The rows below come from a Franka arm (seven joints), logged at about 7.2 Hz.
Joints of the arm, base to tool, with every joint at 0 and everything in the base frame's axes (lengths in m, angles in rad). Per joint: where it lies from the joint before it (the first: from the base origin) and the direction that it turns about. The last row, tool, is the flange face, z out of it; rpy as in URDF.
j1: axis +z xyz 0 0 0.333
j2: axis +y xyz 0 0 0
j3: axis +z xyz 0 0 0.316
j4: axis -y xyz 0.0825 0 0
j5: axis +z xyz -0.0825 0 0.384
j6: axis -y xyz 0 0 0
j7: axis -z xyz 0.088 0 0
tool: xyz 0 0 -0.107 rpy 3.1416 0 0
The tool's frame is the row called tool.
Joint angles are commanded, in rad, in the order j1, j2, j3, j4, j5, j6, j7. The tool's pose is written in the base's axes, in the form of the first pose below.
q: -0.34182 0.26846 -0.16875 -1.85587 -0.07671 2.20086 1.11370
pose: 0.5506 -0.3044 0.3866 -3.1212 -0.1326 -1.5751
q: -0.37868 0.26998 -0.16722 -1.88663 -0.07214 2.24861 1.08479
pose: 0.5375 -0.3223 0.3759 -3.1087 -0.1357 -1.5823
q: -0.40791 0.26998 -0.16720 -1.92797 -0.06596 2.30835 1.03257
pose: 0.5242 -0.3354 0.3626 -3.0964 -0.1410 -1.5608
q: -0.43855 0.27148 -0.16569 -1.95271 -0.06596 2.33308 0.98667
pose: 0.5108 -0.3484 0.3528 -3.1036 -0.1411 -1.5422
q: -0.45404 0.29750 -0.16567 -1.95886 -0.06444 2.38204 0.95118
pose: 0.5085 -0.3577 0.3390 -3.0958 -0.1535 -1.5202
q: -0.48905 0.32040 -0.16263 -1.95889 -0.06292 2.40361 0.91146
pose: 0.4985 -0.3748 0.3270 -3.1034 -0.1548 -1.5108
